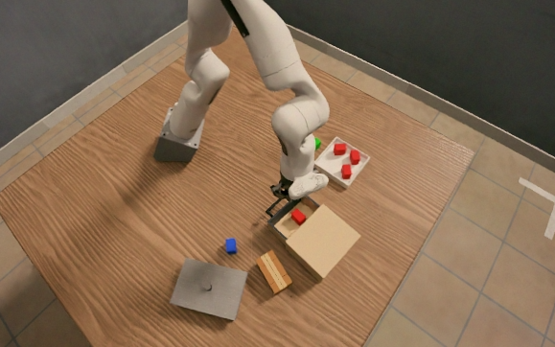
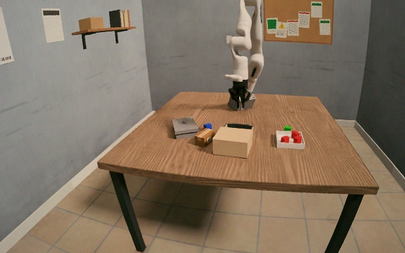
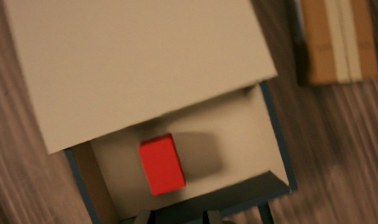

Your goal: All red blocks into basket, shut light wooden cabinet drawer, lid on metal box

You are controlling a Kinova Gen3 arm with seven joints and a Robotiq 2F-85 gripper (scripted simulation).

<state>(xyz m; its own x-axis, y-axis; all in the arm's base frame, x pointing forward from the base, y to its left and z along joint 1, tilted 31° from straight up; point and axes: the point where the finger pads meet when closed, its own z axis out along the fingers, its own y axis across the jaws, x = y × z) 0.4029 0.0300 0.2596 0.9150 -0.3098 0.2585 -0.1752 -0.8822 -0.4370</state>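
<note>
The light wooden cabinet is 15 cm below my hand and 7 cm ahead of it. From my hand the other things lie so: white basket: 27 cm to the left, 18 cm below, 6 cm behind; blue block: 21 cm to the right, 17 cm below, 4 cm behind; brown cardboard box: 15 cm to the right, 15 cm below, 11 cm ahead.
</note>
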